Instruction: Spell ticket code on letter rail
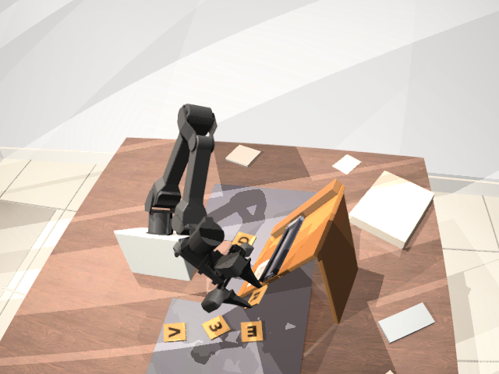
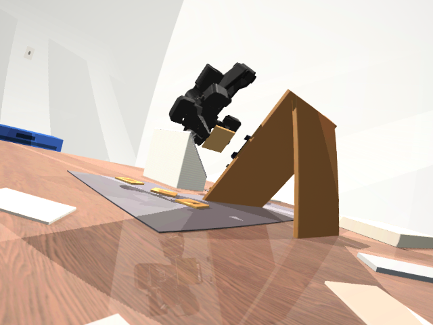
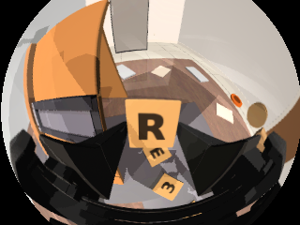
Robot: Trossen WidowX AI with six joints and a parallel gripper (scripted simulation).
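Now: gripper tip 14 cm to the right of the white ticket and 8 cm above it. Also, from my gripper tip: letter tile: right at my gripper tip; thick white slab: 44 cm to the left, 44 cm ahead, 14 cm below; grey mat: 18 cm to the left, 15 cm below, 8 cm behind.
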